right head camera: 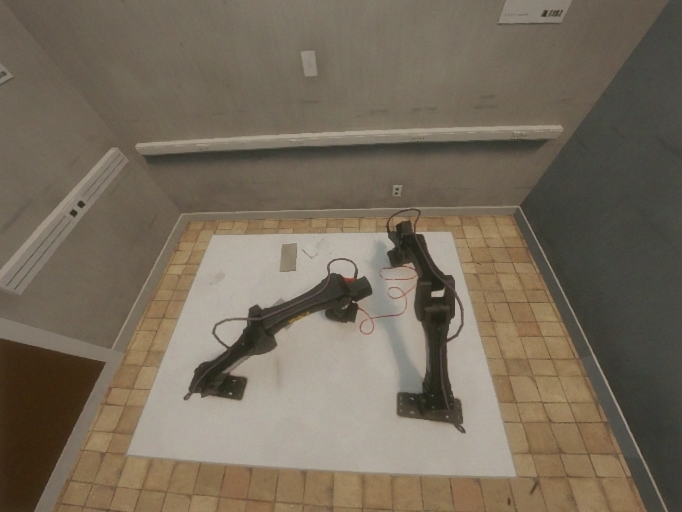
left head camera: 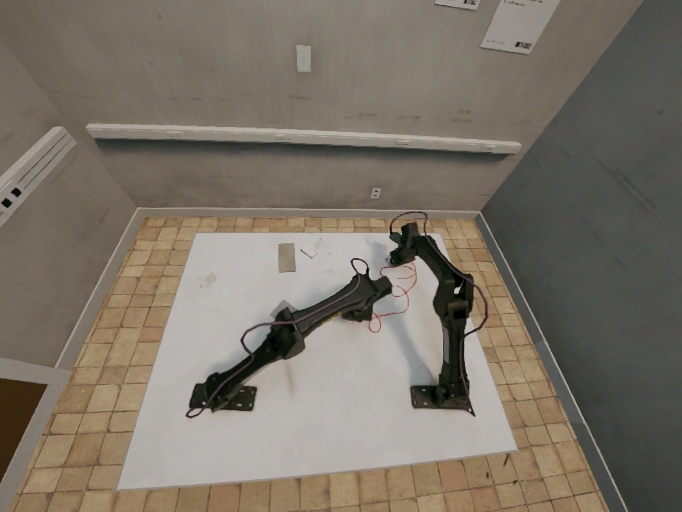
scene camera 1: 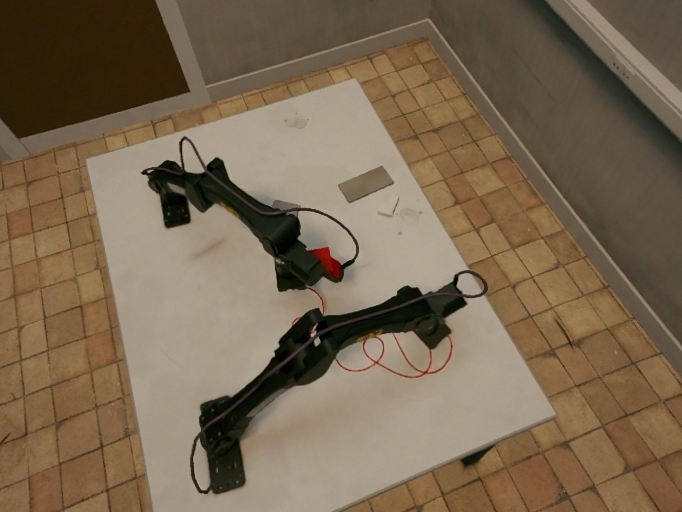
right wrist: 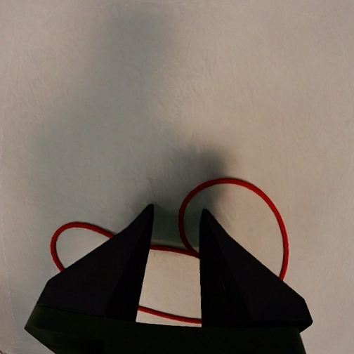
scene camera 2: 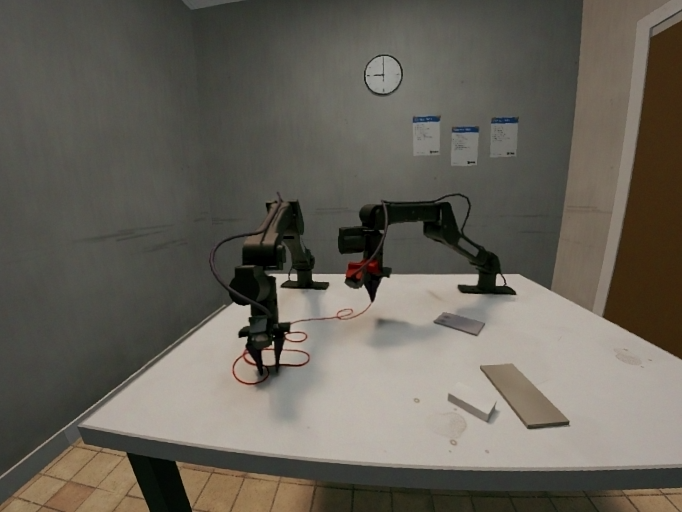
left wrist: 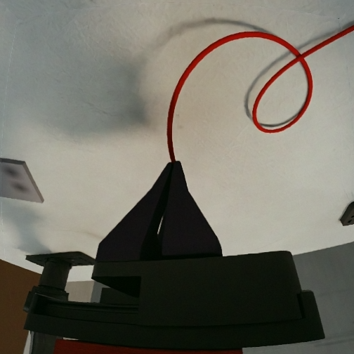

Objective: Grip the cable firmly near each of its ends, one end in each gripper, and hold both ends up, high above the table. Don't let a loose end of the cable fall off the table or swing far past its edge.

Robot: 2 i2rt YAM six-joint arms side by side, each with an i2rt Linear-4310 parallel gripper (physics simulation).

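Places are measured from the left arm's base along level axes (x ahead, y left, z up), in centimetres.
Pixels of known places: left gripper, fingertip midpoint: [right head camera: 343, 319] [left head camera: 354, 318] [scene camera 1: 294, 288] [scene camera 2: 372, 301]; right gripper, fingertip midpoint: [right head camera: 395, 261] [left head camera: 393, 261] [scene camera 2: 269, 373]; left arm's base at its link origin: [right head camera: 218, 385] [left head camera: 224, 397] [scene camera 1: 173, 198] [scene camera 2: 485, 290]; right arm's base at its link origin: [right head camera: 429, 407] [left head camera: 439, 397] [scene camera 1: 222, 443] [scene camera 2: 305, 285].
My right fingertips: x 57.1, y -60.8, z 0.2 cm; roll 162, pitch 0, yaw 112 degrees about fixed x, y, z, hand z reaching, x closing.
Note:
For each thing: its top centre in the pictures, then the offset to it from my right fingertips. Level surfaces: height alone.
- table at its surface level: dz -0.2 cm
- grey-purple flat block at its top centre: [scene camera 1: 280, 218] [scene camera 2: 459, 321] [left head camera: 288, 315] dx -28.7, dy +44.1, dz +0.4 cm
- tan board at its top centre: [scene camera 2: 519, 389] [scene camera 1: 365, 183] [left head camera: 286, 256] [right head camera: 288, 256] dx -2.0, dy +48.7, dz +0.6 cm
- small white block at its top centre: [scene camera 2: 472, 396] [scene camera 1: 388, 203] [left head camera: 309, 250] [right head camera: 309, 250] dx +1.8, dy +39.2, dz +1.5 cm
The thin red cable [right head camera: 385, 317] [scene camera 1: 413, 376] [scene camera 2: 250, 383] [left wrist: 310, 85] [right wrist: 286, 240] lies in several loops on the table [scene camera 2: 341, 435]. Near the middle of the table in scene camera 2, its one end rises to my left gripper [scene camera 2: 372, 300] [left wrist: 173, 162], which is shut on it and holds it a little above the table. My right gripper [scene camera 2: 269, 372] [right wrist: 177, 213] is open, with its fingertips low over the loops. In the right wrist view, cable shows across the gap between its fingers, below the tips. The cable's other end cannot be made out.
A grey-purple flat block [scene camera 2: 459, 323] [left wrist: 20, 177] lies near the left arm. A tan board [left head camera: 286, 257] [scene camera 1: 365, 184] [scene camera 2: 523, 394] and a small white block [scene camera 2: 471, 402] lie toward the front right in scene camera 2. The table edge is nearest my right gripper.

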